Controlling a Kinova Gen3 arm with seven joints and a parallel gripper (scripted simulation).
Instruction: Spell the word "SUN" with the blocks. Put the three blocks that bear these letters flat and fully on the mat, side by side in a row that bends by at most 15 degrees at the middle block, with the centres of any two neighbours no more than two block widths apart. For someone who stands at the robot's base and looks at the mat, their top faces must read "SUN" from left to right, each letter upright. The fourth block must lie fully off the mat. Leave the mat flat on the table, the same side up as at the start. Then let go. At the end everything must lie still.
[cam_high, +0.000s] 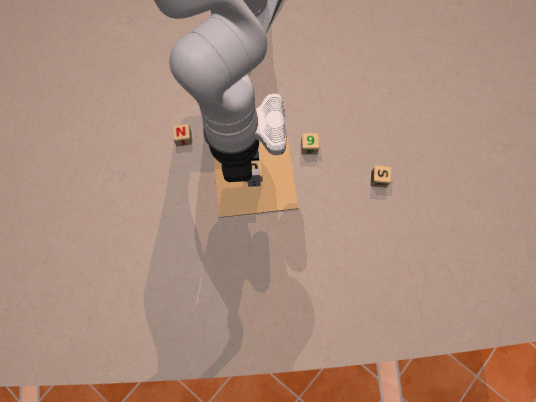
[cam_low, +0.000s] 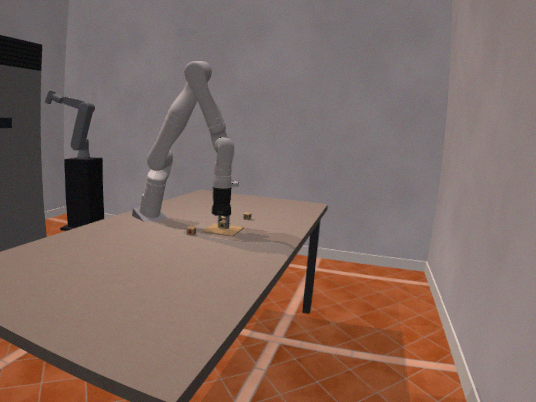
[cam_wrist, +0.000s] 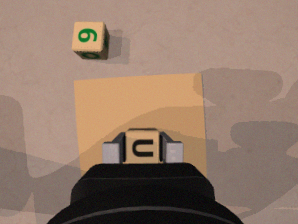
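Right now my hand is right at the U block. Round my hand: mat 3 cm below; N block 11 cm behind, 10 cm to the right, 1 cm below; green 9 block 11 cm to the left, 2 cm behind, 1 cm below.
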